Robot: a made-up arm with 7 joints. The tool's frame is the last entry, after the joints.
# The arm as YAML. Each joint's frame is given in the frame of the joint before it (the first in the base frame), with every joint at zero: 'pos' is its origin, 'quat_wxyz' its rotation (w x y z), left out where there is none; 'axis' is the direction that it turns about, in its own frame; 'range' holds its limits. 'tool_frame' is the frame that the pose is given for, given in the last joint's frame.
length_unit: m
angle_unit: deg
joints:
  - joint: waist
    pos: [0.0, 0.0, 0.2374]
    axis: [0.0, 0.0, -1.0]
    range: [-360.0, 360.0]
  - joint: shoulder
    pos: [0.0, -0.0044, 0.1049]
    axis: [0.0, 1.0, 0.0]
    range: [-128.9, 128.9]
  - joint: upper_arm
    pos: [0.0, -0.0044, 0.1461]
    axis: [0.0, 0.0, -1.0]
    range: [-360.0, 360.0]
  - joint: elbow
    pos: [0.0, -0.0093, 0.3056]
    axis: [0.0, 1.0, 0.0]
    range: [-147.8, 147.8]
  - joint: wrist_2
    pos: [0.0, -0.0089, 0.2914]
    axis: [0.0, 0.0, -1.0]
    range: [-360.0, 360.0]
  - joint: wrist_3
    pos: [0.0, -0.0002, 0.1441]
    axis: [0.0, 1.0, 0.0]
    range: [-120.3, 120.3]
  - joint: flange
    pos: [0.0, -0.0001, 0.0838]
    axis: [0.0, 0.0, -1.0]
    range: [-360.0, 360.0]
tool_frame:
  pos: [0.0, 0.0, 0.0]
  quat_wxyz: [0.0, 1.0, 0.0, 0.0]
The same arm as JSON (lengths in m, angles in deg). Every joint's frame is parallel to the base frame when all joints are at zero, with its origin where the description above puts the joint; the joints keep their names.
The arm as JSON. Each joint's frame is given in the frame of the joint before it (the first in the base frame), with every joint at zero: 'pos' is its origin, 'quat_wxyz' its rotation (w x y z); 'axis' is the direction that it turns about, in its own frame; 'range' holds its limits. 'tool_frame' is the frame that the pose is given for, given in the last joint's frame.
{"length_unit": "m", "angle_unit": "deg", "joints": [{"joint": "waist", "pos": [0.0, 0.0, 0.2374], "quat_wxyz": [1.0, 0.0, 0.0, 0.0], "axis": [0.0, 0.0, -1.0], "range": [-360.0, 360.0]}, {"joint": "shoulder", "pos": [0.0, -0.0044, 0.1049], "quat_wxyz": [1.0, 0.0, 0.0, 0.0], "axis": [0.0, 1.0, 0.0], "range": [-128.9, 128.9]}, {"joint": "upper_arm", "pos": [0.0, -0.0044, 0.1461], "quat_wxyz": [1.0, 0.0, 0.0, 0.0], "axis": [0.0, 0.0, -1.0], "range": [-360.0, 360.0]}, {"joint": "elbow", "pos": [0.0, -0.0093, 0.3056], "quat_wxyz": [1.0, 0.0, 0.0, 0.0], "axis": [0.0, 1.0, 0.0], "range": [-147.8, 147.8]}, {"joint": "wrist_2", "pos": [0.0, -0.0089, 0.2914], "quat_wxyz": [1.0, 0.0, 0.0, 0.0], "axis": [0.0, 0.0, -1.0], "range": [-360.0, 360.0]}, {"joint": "wrist_3", "pos": [0.0, -0.0002, 0.1441], "quat_wxyz": [1.0, 0.0, 0.0, 0.0], "axis": [0.0, 1.0, 0.0], "range": [-120.3, 120.3]}, {"joint": "flange", "pos": [0.0, -0.0001, 0.0838], "quat_wxyz": [1.0, 0.0, 0.0, 0.0], "axis": [0.0, 0.0, -1.0], "range": [-360.0, 360.0]}], "tool_frame": {"pos": [0.0, 0.0, 0.0], "quat_wxyz": [0.0, 1.0, 0.0, 0.0]}}
